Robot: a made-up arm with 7 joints. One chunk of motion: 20 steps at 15 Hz.
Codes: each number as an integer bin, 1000 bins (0 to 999) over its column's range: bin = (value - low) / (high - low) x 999, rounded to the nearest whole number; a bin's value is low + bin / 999 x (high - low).
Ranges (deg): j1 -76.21..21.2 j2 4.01..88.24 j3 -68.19..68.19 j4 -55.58..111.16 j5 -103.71..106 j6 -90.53..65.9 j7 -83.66..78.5
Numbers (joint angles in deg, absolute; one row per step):
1: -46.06 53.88 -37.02 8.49 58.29 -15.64 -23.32
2: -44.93 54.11 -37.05 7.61 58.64 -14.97 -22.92
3: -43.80 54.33 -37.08 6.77 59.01 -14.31 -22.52
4: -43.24 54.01 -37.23 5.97 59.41 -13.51 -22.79
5: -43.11 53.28 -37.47 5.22 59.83 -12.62 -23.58
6: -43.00 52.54 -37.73 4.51 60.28 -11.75 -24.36
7: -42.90 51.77 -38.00 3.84 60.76 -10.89 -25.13
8: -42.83 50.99 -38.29 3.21 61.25 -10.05 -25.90
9: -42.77 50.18 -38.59 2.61 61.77 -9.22 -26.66
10: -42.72 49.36 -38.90 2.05 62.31 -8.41 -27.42
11: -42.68 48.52 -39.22 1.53 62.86 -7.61 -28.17
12: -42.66 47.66 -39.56 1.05 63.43 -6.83 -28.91
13: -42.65 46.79 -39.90 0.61 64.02 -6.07 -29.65
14: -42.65 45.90 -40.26 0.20 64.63 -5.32 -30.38
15: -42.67 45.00 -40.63 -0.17 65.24 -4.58 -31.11
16: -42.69 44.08 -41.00 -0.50 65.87 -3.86 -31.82
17: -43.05 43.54 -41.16 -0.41 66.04 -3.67 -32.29
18: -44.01 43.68 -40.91 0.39 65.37 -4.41 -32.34
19: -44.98 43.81 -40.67 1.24 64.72 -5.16 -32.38
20: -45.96 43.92 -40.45 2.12 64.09 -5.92 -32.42
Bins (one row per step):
1: 309 591 228 384 772 478 372
2: 321 594 228 379 773 483 374
3: 332 597 228 374 775 487 377
4: 338 593 227 369 777 492 375
5: 339 584 225 364 779 498 370
6: 341 576 223 360 781 503 365
7: 342 566 221 356 783 509 361
8: 342 557 219 352 786 514 356
9: 343 548 217 349 788 519 351
10: 343 538 215 345 791 524 346
11: 344 528 212 342 793 530 342
12: 344 518 210 339 796 535 337
13: 344 507 207 337 799 539 333
14: 344 497 205 334 802 544 328
15: 344 486 202 332 805 549 324
16: 344 475 199 330 808 553 319
17: 340 469 198 331 809 555 316
18: 330 471 200 335 805 550 316
19: 320 472 202 340 802 545 316
20: 310 473 203 346 799 540 316

